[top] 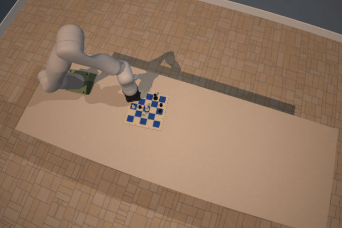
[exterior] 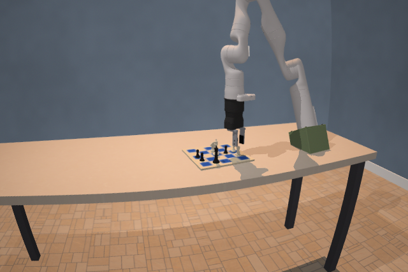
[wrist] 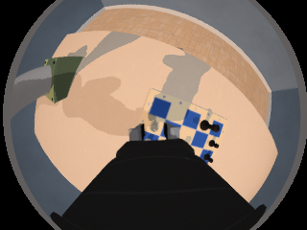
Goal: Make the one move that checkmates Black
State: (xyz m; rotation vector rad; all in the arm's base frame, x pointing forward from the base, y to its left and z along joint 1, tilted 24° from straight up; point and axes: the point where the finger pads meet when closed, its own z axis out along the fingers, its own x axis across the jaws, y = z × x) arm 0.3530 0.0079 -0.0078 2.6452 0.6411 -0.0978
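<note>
The blue-and-cream chessboard is 80 mm ahead of my hand, 30 mm to the right of it and 60 mm below it.
</note>
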